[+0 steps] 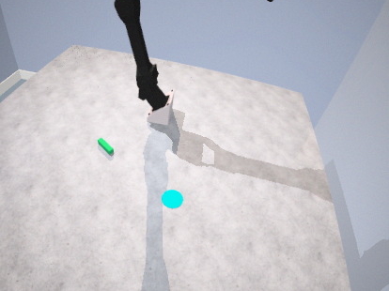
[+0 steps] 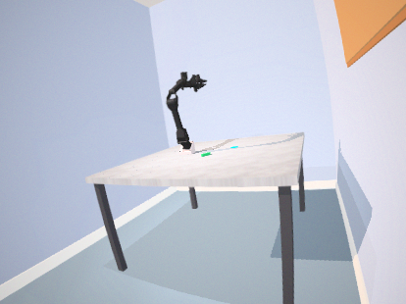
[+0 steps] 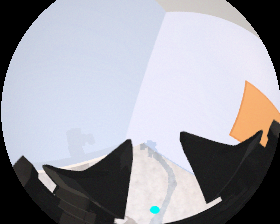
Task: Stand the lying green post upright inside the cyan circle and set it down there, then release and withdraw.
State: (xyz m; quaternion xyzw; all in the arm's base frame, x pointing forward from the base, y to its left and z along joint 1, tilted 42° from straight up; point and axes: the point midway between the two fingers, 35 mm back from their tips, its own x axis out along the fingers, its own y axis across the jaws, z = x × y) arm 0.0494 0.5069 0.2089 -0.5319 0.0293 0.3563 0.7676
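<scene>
Now: the green post 10 cm ahead of my gripper tip, 38 cm to the right of it and 54 cm below it. The rest, counted from my gripper tip: cyan circle 21 cm ahead, 12 cm to the right, 54 cm below.
</scene>
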